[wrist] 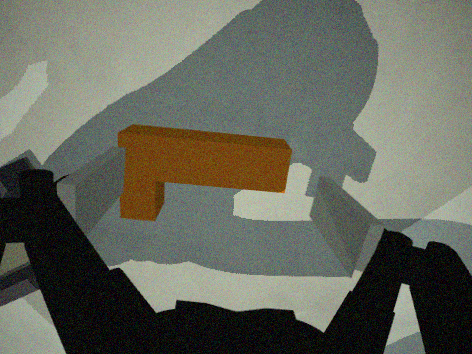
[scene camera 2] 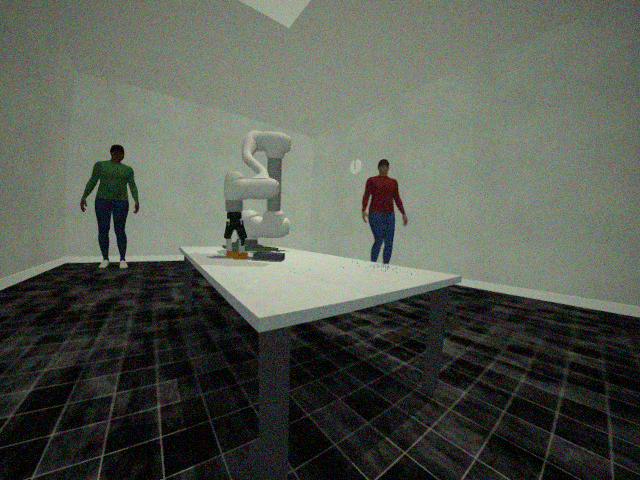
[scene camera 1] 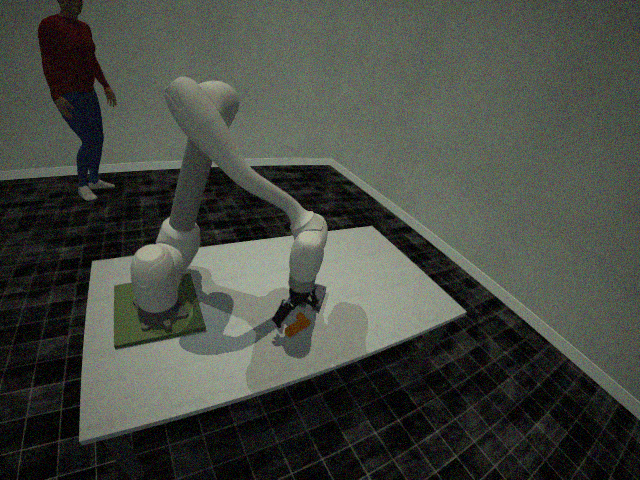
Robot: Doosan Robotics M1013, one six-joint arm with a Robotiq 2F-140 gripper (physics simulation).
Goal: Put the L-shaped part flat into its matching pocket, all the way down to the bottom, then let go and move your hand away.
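Frame: origin at the arm's base, x left, y back, z up, level; millimetres.
Where they show: gripper, fingertip midpoint: (wrist: 222,183) (scene camera 2: 235,251) (scene camera 1: 293,323); arm's base at its link origin: (scene camera 2: 246,246) (scene camera 1: 160,308).
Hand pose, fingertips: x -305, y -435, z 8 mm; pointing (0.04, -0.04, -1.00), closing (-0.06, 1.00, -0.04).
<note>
Things, the pixels of their centre, and the offset from my fingertips. Level surfaces: height alone.
- orange L-shaped part at the middle of its body: (wrist: 204,177) (scene camera 1: 295,324) (scene camera 2: 236,254) dz -13, dx +3, dy -13 mm
- dark grey pocket block at the middle of its body: (scene camera 1: 313,296) (scene camera 2: 269,256) dz -10, dx +101, dy -175 mm
- white table at its surface level: dz -28 mm
The orange L-shaped part (scene camera 1: 298,325) (scene camera 2: 237,255) (wrist: 200,160) lies flat on the white table. In the wrist view its long arm runs left to right and its short leg points down at the left. My gripper (scene camera 1: 297,315) (scene camera 2: 235,246) (wrist: 222,183) is open and low over the part, its fingers spread towards the two ends. The left pad looks very close to the short-leg end; whether it touches is unclear. The dark grey pocket block (scene camera 1: 322,296) (scene camera 2: 268,256) stands beside the part, partly behind the gripper in scene camera 1. Its pocket is hidden.
The white table (scene camera 1: 155,397) (scene camera 2: 330,289) carries the arm on a green base plate (scene camera 1: 123,330). A person in red (scene camera 1: 67,56) (scene camera 2: 382,196) and a person in green (scene camera 2: 112,180) stand beyond the table. Arm shadows fall around the part.
</note>
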